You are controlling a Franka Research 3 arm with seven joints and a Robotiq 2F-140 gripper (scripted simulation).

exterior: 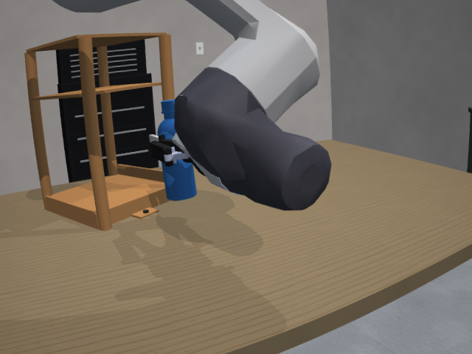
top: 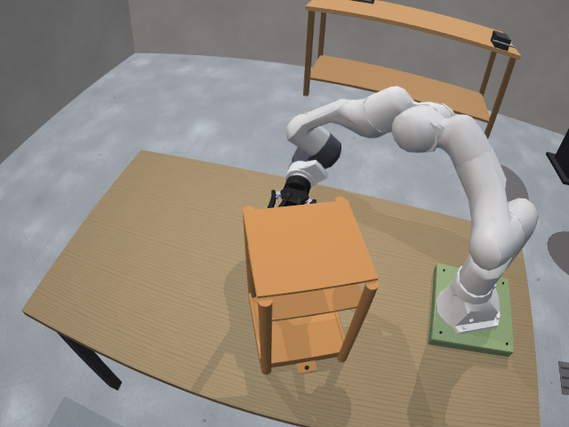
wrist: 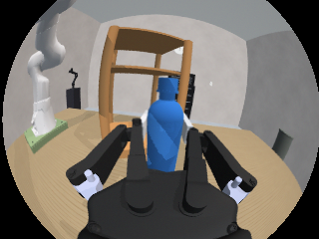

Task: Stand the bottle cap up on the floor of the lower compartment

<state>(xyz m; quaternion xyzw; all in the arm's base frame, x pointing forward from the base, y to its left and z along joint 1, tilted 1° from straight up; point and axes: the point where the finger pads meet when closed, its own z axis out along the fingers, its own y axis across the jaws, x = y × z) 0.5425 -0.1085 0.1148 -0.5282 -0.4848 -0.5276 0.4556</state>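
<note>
The blue bottle lies 10 mm above my hand. Round my hand: shelving unit (70 mm behind, 200 mm to the left, 30 mm above).
</note>
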